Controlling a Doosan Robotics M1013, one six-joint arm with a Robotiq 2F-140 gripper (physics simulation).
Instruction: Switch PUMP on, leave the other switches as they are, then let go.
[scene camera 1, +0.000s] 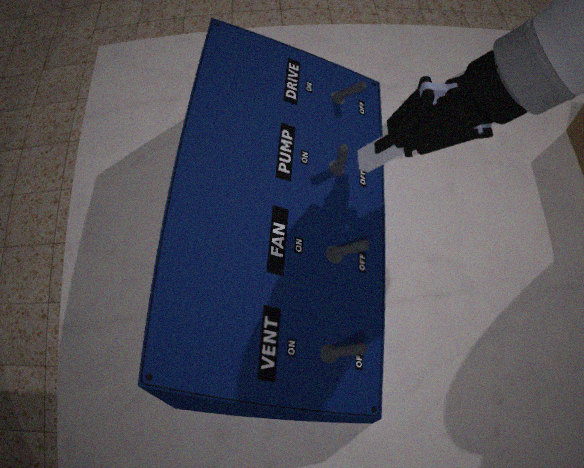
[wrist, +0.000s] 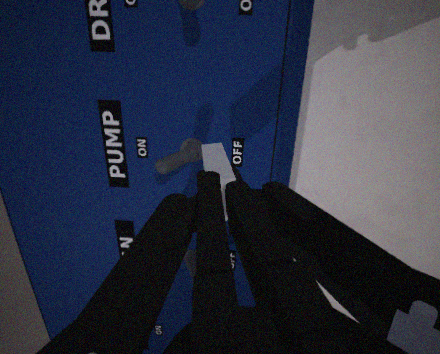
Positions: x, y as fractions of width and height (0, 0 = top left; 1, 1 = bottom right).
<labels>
gripper: scene camera 1 0.62, 0.35; wrist 0.48, 0.45
</labels>
